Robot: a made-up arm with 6 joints.
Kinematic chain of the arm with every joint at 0, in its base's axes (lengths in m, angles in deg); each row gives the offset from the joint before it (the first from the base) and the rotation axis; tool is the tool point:
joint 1: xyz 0 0 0.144 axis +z
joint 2: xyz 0 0.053 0 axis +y
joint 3: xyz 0 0 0.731 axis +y
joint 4: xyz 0 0 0.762 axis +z
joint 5: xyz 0 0 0 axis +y
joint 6: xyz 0 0 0.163 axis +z
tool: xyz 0 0 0
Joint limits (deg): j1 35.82..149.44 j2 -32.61..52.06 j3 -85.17..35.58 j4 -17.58..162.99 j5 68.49..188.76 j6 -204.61..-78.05
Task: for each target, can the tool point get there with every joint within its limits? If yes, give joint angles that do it. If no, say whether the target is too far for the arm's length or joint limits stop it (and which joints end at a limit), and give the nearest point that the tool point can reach.
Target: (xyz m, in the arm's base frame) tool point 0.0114 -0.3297 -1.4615
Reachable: no: joint limits stop it (at a limit: joint 2, joint 3, joint 4) | nearest point 0.0351 -1.0165 0.2590 | short by 1.853 m
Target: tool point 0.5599 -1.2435 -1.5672
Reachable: no: too far | nearest point 0.4343 -0.9646 0.2485 | short by 1.841 m
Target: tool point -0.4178 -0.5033 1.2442
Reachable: yes | joints 61.77 -12.26 -37.24 106.03 150.57 -91.90
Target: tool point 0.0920 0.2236 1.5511
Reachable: yes | joints 56.73 12.79 -18.37 -2.91 118.76 -177.29
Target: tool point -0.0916 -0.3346 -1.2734
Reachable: no: joint limits stop it (at a limit: joint 2, joint 3, joint 4) | nearest point -0.2673 -0.9766 0.2610 | short by 1.673 m
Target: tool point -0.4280 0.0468 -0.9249
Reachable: no: joint limits stop it (at a limit: joint 1, joint 2, joint 3, joint 4) | nearest point -0.8629 -0.4986 0.2689 | short by 1.383 m
